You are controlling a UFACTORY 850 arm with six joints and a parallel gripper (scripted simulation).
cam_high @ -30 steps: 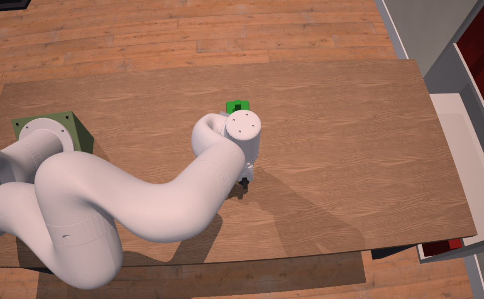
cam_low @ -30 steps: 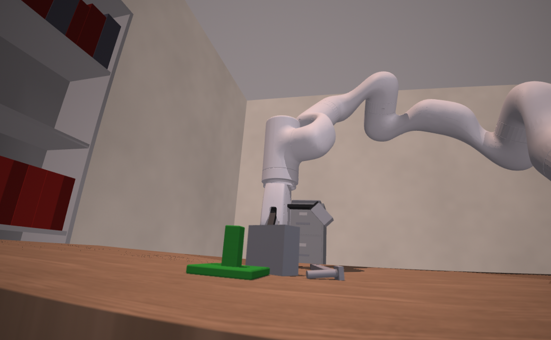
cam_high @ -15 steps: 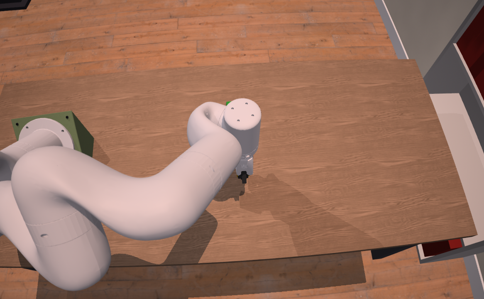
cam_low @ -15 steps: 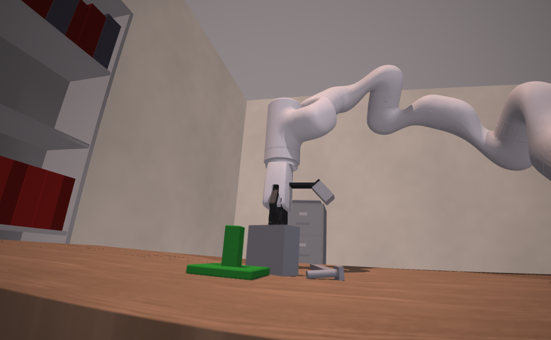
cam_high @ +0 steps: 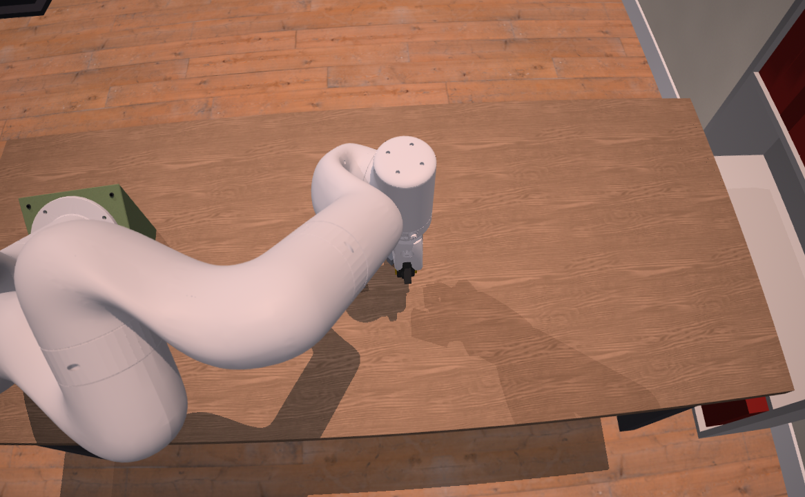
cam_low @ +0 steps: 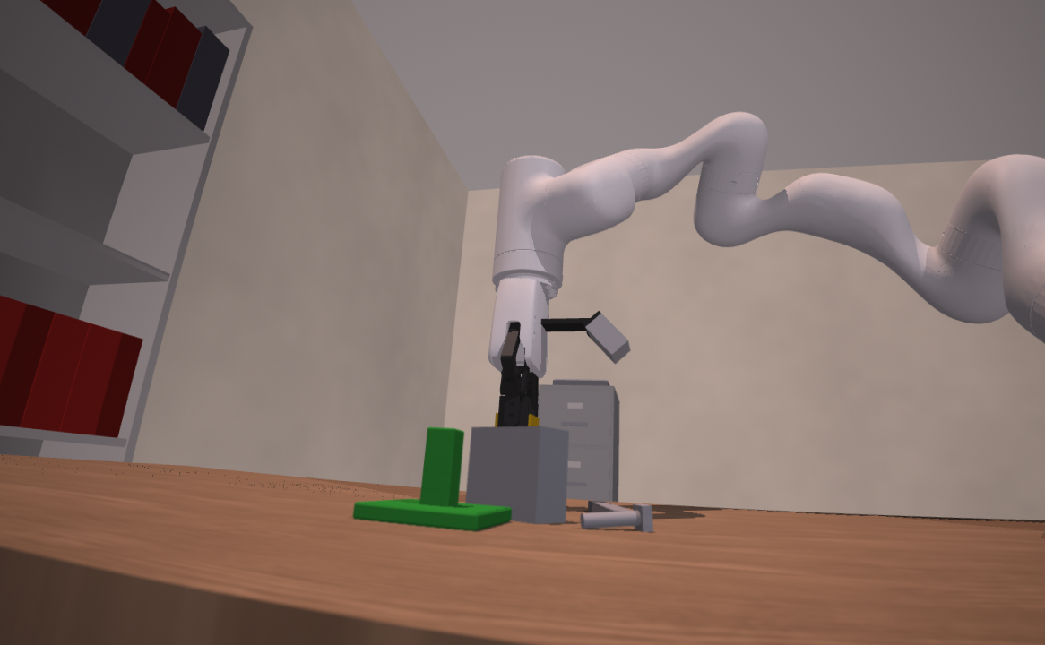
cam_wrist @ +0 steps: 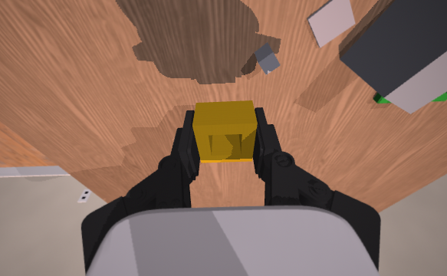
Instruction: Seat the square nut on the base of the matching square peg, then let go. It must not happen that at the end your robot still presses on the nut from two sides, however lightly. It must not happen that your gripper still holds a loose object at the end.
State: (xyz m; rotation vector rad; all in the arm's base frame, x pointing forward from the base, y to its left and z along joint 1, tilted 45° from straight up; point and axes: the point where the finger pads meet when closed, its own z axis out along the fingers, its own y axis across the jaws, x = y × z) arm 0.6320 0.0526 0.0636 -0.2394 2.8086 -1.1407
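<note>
Right now the grey block is 15 cm to the left of my hand, 6 cm below it and 5 cm behind it. The rest, counted from my hand: small grey cube 8 cm below, 4 cm to the left, 3 cm behind; long grey bar 11 cm behind, 9 cm below, 5 cm to the left; flat grey tile 9 cm to the left, 9 cm below, 6 cm behind.
</note>
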